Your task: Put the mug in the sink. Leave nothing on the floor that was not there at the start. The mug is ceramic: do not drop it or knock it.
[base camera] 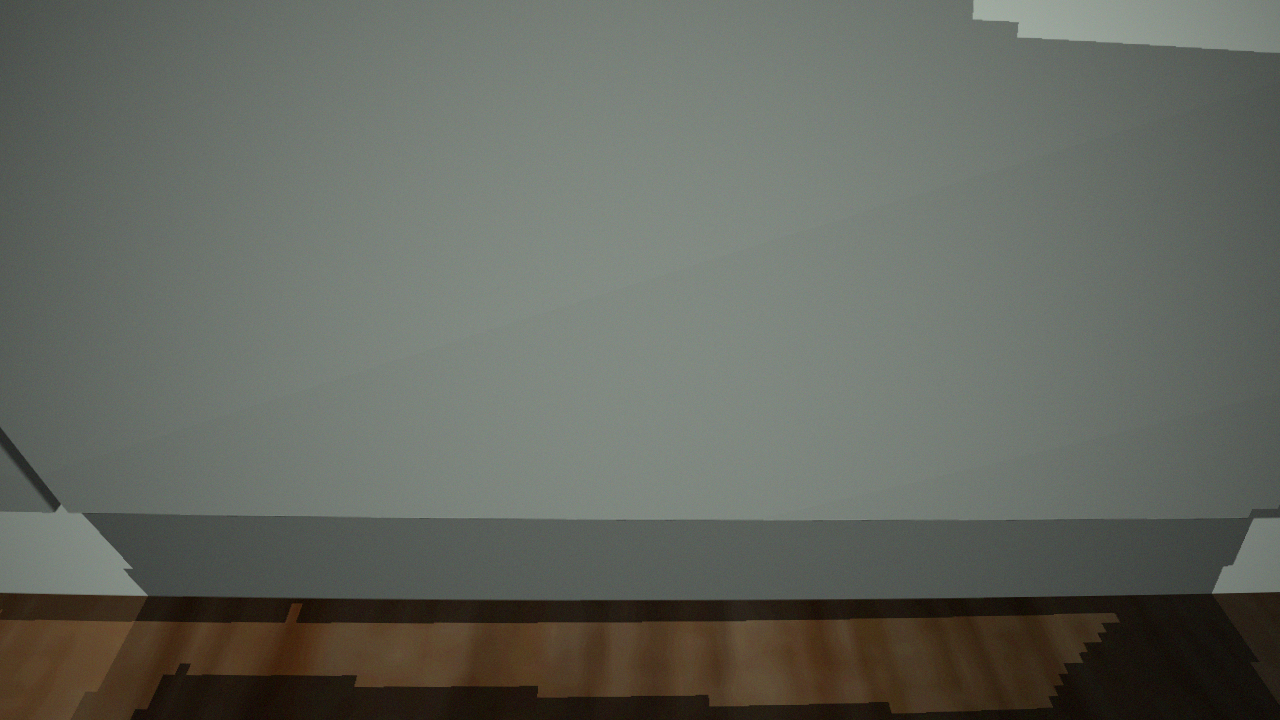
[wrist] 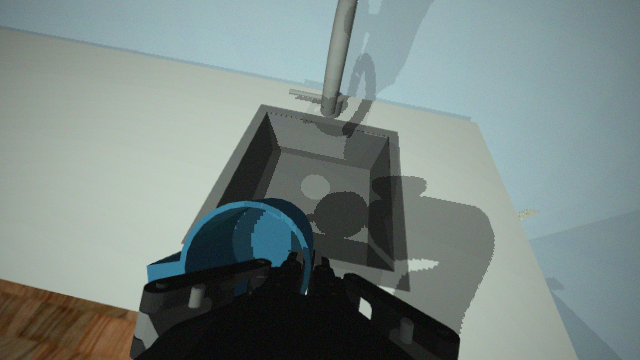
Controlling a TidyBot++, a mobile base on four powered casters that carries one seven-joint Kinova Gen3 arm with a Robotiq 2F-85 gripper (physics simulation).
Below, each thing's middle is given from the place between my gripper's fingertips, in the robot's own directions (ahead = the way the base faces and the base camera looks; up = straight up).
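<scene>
As for the blue mug [wrist: 270,228], I find it 5 cm to the left of my hand and 1 cm below it.
</scene>
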